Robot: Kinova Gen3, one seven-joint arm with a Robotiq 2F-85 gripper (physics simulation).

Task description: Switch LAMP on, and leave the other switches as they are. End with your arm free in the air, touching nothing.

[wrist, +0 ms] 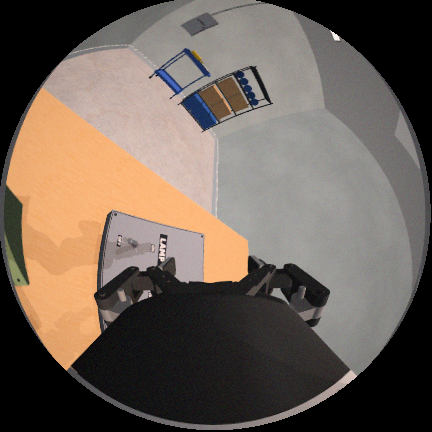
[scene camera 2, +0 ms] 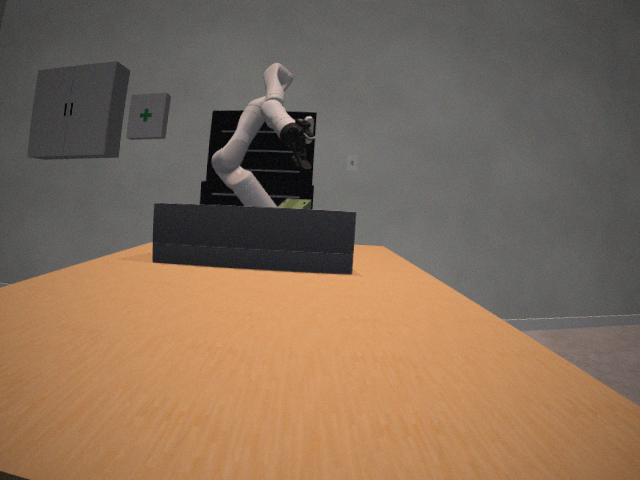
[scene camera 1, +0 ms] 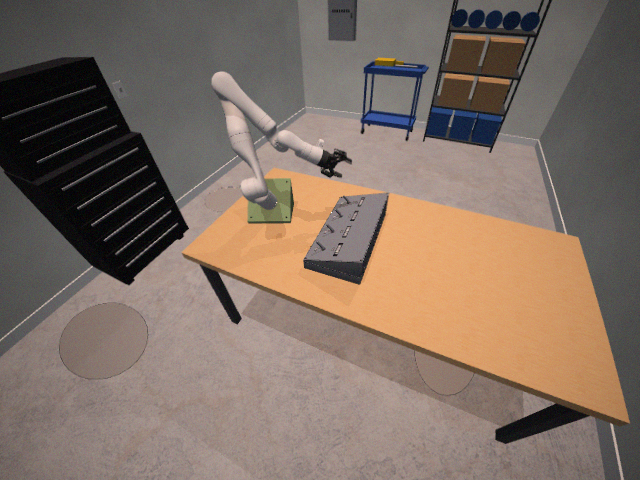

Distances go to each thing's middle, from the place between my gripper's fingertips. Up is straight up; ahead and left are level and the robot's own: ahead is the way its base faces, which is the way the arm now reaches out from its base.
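I see the grey sloped switch panel (scene camera 2: 243,237), and it is 140 mm to the right of my hand, 80 mm ahead of it and 230 mm below it.
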